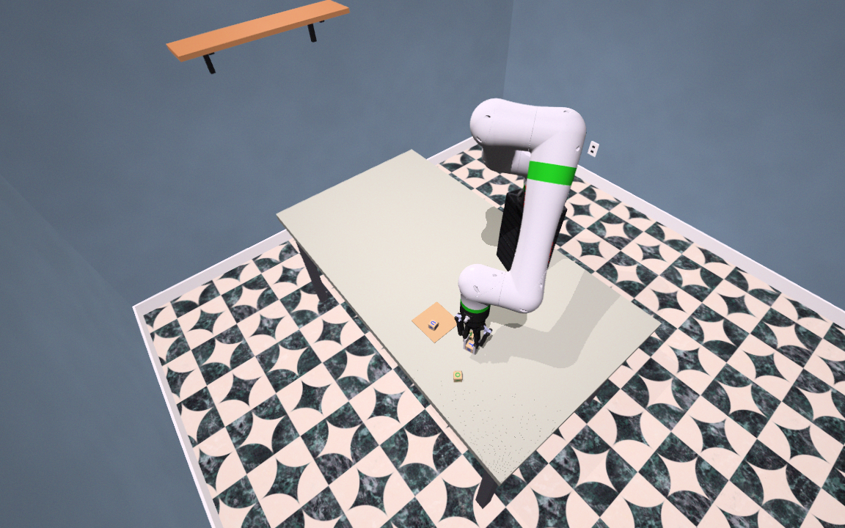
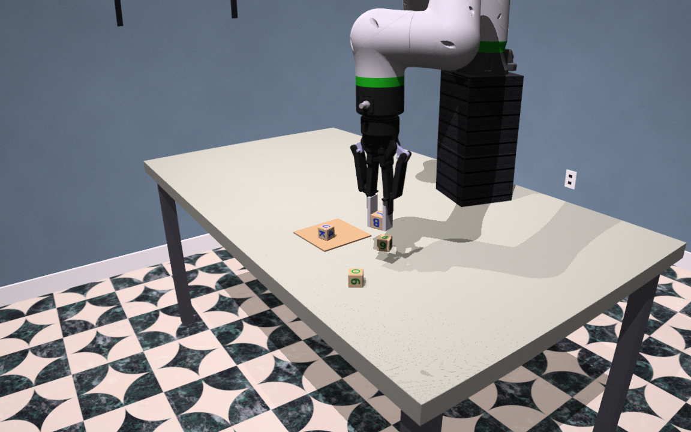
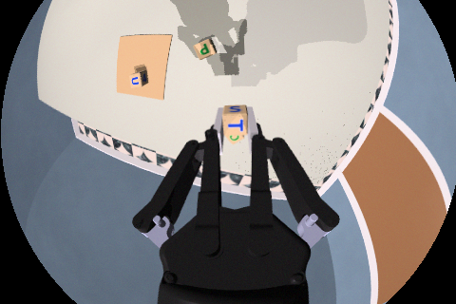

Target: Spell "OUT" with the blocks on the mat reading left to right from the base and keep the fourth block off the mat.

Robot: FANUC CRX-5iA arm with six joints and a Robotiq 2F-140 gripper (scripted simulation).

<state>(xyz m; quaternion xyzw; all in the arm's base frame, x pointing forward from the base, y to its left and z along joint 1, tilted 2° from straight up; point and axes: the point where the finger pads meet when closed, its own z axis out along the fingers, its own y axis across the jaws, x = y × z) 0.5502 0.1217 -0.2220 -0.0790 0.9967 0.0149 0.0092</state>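
Now: hand 210 mm to the left of the tan mat, 130 mm above it and 50 mm past it. Also, from my hand: wooden block: 120 mm below, 80 mm ahead, 10 mm to the left.
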